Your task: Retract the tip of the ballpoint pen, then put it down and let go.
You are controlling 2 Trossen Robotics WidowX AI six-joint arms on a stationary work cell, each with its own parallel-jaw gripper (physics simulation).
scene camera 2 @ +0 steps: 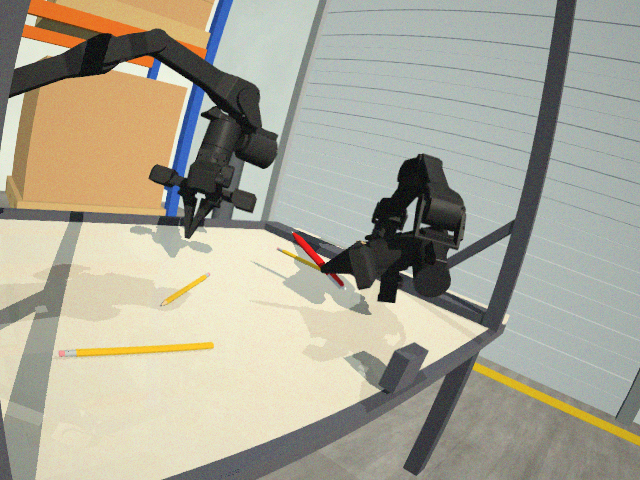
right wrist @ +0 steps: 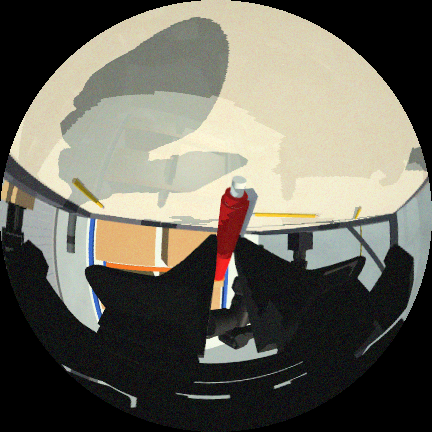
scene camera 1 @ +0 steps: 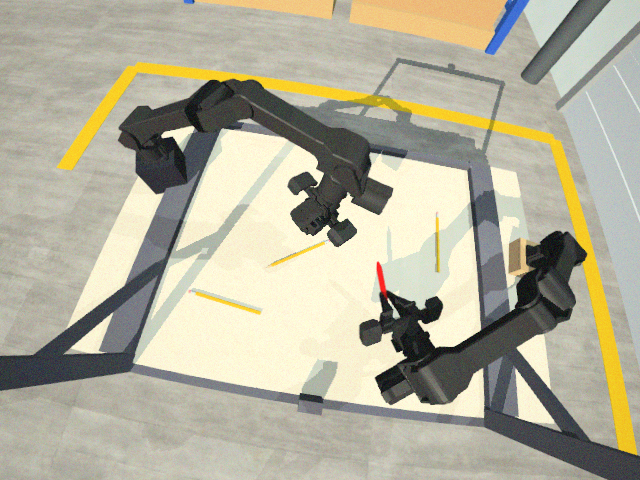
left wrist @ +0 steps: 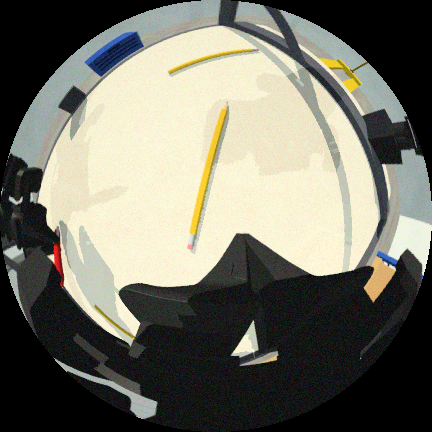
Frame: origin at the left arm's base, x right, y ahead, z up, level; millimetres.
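Seen in the pictures: left gripper, between the fingertips: [scene camera 2: 187, 238] [right wrist: 261, 244] [left wrist: 240, 238]; right gripper, between the fingertips: [scene camera 2: 322, 268] [right wrist: 224, 240] [scene camera 1: 382, 292] [left wrist: 59, 245]; left arm's base, origin of its link: [scene camera 1: 154, 153]; right arm's base, origin of its link: [scene camera 1: 536, 258].
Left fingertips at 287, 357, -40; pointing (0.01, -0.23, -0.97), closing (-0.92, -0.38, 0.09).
Note:
Pixels of each thing's top centre, then the offset from my left fingertips to it, as dx, dy, dz. Level surfaces: height alone.
- table, height of its surface: dz -67
- yellow pencil, centre of its top: [left wrist: 208, 165] [scene camera 2: 187, 285] [right wrist: 287, 217] [scene camera 1: 298, 253] +44, -46, -58
- third pencil, centre of its top: [right wrist: 91, 199] [scene camera 2: 305, 259] [left wrist: 123, 331] [scene camera 1: 438, 240] +106, +350, -60
- dark block, centre of its top: [scene camera 2: 411, 349] [scene camera 1: 310, 406] +388, -108, -10
The red ballpoint pen [scene camera 1: 381, 279] [scene camera 2: 307, 249] [left wrist: 58, 260] [right wrist: 232, 225] is held tilted above the table [scene camera 1: 232, 341]. Its silver button end points down in scene camera 2 and toward the camera in the right wrist view; the red tapered end points up and away. Whether a writing point sticks out is too small to tell. My right gripper [scene camera 1: 384, 298] [scene camera 2: 324, 268] [right wrist: 224, 240] is shut on the pen around its barrel. My left gripper [scene camera 2: 188, 235] [left wrist: 240, 238] is shut and empty, fingers pointing down, above the table near the back in scene camera 2, apart from the pen.
A yellow pencil [scene camera 1: 297, 253] [scene camera 2: 186, 289] [left wrist: 207, 170] lies near the left gripper. Another pencil [scene camera 1: 227, 302] [scene camera 2: 139, 349] lies at the left, and a third pencil [scene camera 1: 437, 242] at the right. A dark block [scene camera 1: 311, 404] [scene camera 2: 404, 367] stands at the table's edge.

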